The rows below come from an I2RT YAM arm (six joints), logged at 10 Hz.
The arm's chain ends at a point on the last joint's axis. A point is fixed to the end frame.
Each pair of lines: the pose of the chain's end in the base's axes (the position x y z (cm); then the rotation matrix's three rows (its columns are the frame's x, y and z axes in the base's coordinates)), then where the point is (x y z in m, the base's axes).
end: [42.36 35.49 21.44], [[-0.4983 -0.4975 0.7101], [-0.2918 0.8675 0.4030], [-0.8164 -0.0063 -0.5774]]
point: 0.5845 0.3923 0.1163
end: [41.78 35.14 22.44], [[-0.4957 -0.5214 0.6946], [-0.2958 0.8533 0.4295], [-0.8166 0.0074 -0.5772]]
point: 0.5770 0.3944 0.1257
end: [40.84 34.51 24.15], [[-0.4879 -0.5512 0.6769], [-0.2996 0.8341 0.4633], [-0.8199 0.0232 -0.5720]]
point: 0.5656 0.3954 0.1430
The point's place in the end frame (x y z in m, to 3 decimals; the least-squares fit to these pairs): -0.011 -0.047 0.186
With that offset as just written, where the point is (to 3 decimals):
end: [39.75 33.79 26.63], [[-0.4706 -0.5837 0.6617], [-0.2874 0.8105 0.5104], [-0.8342 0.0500 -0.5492]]
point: 0.553 0.398 0.171
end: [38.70 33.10 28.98], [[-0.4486 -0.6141 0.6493], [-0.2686 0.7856 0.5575], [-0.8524 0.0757 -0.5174]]
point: 0.542 0.401 0.199
